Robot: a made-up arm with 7 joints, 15 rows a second.
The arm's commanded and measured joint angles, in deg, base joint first. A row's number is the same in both.
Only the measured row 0 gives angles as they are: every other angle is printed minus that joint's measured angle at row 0.
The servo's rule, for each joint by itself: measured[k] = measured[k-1] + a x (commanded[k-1-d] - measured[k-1]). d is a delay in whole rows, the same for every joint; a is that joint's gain. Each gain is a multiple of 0.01, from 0.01 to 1. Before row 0 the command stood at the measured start. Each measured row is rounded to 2 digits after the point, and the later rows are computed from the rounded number. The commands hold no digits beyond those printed.
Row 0, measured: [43.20, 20.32, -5.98, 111.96, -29.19, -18.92, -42.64]
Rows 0 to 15, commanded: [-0.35, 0.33, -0.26, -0.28, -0.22, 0.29, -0.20]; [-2.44, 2.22, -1.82, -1.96, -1.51, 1.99, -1.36]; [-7.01, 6.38, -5.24, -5.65, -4.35, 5.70, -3.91]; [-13.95, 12.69, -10.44, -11.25, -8.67, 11.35, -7.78]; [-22.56, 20.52, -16.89, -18.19, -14.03, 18.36, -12.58]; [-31.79, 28.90, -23.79, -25.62, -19.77, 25.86, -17.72]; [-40.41, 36.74, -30.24, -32.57, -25.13, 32.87, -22.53]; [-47.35, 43.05, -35.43, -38.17, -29.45, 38.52, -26.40]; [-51.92, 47.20, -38.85, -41.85, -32.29, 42.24, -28.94]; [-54.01, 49.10, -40.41, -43.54, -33.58, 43.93, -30.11]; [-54.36, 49.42, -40.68, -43.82, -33.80, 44.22, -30.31]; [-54.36, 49.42, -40.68, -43.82, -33.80, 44.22, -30.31]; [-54.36, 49.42, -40.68, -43.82, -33.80, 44.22, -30.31]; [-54.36, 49.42, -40.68, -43.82, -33.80, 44.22, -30.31]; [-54.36, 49.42, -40.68, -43.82, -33.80, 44.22, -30.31]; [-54.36, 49.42, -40.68, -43.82, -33.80, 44.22, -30.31]
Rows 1 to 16, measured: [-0.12, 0.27, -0.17, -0.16, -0.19, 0.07, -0.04]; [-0.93, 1.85, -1.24, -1.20, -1.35, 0.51, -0.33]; [-3.06, 5.52, -3.84, -3.78, -3.99, 1.70, -1.12]; [-6.87, 11.33, -8.13, -8.11, -8.11, 3.92, -2.59]; [-12.36, 18.77, -13.82, -13.96, -13.32, 7.24, -4.79]; [-19.16, 26.98, -20.30, -20.72, -19.00, 11.52, -7.63]; [-26.60, 34.89, -26.76, -27.59, -24.39, 16.43, -10.91]; [-33.86, 41.50, -32.40, -33.73, -28.84, 21.51, -14.32]; [-40.18, 46.12, -36.59, -38.44, -31.88, 26.28, -17.54]; [-45.02, 48.53, -39.07, -41.40, -33.38, 30.34, -20.31]; [-48.29, 49.25, -40.12, -42.80, -33.75, 33.53, -22.51]; [-50.41, 49.39, -40.48, -43.39, -33.79, 35.99, -24.23]; [-51.79, 49.41, -40.61, -43.64, -33.80, 37.88, -25.57]; [-52.69, 49.42, -40.66, -43.74, -33.80, 39.34, -26.61]; [-53.27, 49.42, -40.67, -43.79, -33.80, 40.46, -27.42]; [-53.65, 49.42, -40.68, -43.81, -33.80, 41.32, -28.06]
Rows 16 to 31, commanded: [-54.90, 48.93, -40.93, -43.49, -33.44, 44.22, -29.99]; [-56.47, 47.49, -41.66, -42.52, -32.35, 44.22, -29.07]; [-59.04, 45.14, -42.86, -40.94, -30.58, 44.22, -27.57]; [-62.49, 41.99, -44.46, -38.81, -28.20, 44.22, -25.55]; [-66.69, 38.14, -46.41, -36.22, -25.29, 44.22, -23.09]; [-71.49, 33.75, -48.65, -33.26, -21.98, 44.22, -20.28]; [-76.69, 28.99, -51.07, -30.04, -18.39, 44.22, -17.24]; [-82.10, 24.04, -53.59, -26.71, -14.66, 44.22, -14.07]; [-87.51, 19.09, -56.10, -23.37, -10.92, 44.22, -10.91]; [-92.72, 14.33, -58.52, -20.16, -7.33, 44.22, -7.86]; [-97.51, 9.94, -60.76, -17.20, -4.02, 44.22, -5.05]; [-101.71, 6.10, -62.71, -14.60, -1.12, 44.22, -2.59]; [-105.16, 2.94, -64.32, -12.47, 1.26, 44.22, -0.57]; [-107.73, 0.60, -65.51, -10.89, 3.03, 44.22, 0.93]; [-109.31, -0.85, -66.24, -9.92, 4.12, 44.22, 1.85]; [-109.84, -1.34, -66.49, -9.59, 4.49, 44.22, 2.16]
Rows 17 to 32, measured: [-54.09, 49.02, -40.84, -43.62, -33.48, 41.99, -28.48]; [-54.92, 47.78, -41.37, -42.98, -32.49, 42.50, -28.61]; [-56.36, 45.64, -42.34, -41.80, -30.81, 42.90, -28.38]; [-58.51, 42.68, -43.72, -40.07, -28.51, 43.20, -27.76]; [-61.37, 39.00, -45.47, -37.84, -25.68, 43.43, -26.73]; [-64.91, 34.75, -47.54, -35.18, -22.42, 43.61, -25.31]; [-69.03, 30.08, -49.83, -32.20, -18.87, 43.75, -23.53]; [-73.60, 25.19, -52.27, -29.02, -15.17, 43.86, -21.45]; [-78.47, 20.25, -54.76, -25.74, -11.43, 43.94, -19.13]; [-83.46, 15.45, -57.20, -22.50, -7.82, 44.00, -16.65]; [-88.38, 10.99, -59.51, -19.43, -4.48, 44.05, -14.10]; [-93.05, 7.03, -61.59, -16.63, -1.52, 44.09, -11.57]; [-97.29, 3.72, -63.36, -14.22, 0.93, 44.12, -9.15]; [-100.94, 1.19, -64.76, -12.29, 2.78, 44.14, -6.93]; [-103.87, -0.46, -65.72, -10.92, 3.96, 44.16, -5.00]; [-105.96, -1.17, -66.22, -10.15, 4.43, 44.17, -3.42]
